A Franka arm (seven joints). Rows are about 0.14 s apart.
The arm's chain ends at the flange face. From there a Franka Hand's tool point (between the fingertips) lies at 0.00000 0.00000 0.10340 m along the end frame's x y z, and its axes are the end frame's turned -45 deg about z.
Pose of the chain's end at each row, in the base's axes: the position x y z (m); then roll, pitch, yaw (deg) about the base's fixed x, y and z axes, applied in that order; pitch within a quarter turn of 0, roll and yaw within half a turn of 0:
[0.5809, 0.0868, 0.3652, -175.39, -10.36, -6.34]
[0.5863, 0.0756, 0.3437, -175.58, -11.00, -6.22]
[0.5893, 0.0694, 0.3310, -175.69, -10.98, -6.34]
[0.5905, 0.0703, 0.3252, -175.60, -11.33, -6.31]
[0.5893, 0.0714, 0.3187, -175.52, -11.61, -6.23]
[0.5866, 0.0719, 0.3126, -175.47, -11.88, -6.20]
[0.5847, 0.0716, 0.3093, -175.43, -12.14, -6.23]
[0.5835, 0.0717, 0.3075, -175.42, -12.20, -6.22]
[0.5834, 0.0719, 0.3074, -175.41, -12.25, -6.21]
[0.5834, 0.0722, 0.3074, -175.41, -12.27, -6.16]
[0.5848, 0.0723, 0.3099, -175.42, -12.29, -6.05]
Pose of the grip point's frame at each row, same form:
[0.6002, 0.0930, 0.2638, 175.84, -10.55, 39.46]
[0.6067, 0.0814, 0.2425, 175.24, -10.86, 39.66]
[0.6097, 0.0750, 0.2298, 175.18, -10.77, 39.53]
[0.6115, 0.0760, 0.2241, 174.99, -11.08, 39.61]
[0.6108, 0.0772, 0.2177, 174.84, -11.33, 39.74]
[0.6086, 0.0777, 0.2117, 174.68, -11.55, 39.81]
[0.6071, 0.0774, 0.2085, 174.51, -11.76, 39.82]
[0.6060, 0.0775, 0.2068, 174.48, -11.81, 39.84]
[0.6060, 0.0778, 0.2067, 174.45, -11.85, 39.86]
[0.6061, 0.0781, 0.2067, 174.43, -11.86, 39.91]
[0.6075, 0.0782, 0.2092, 174.41, -11.87, 40.03]

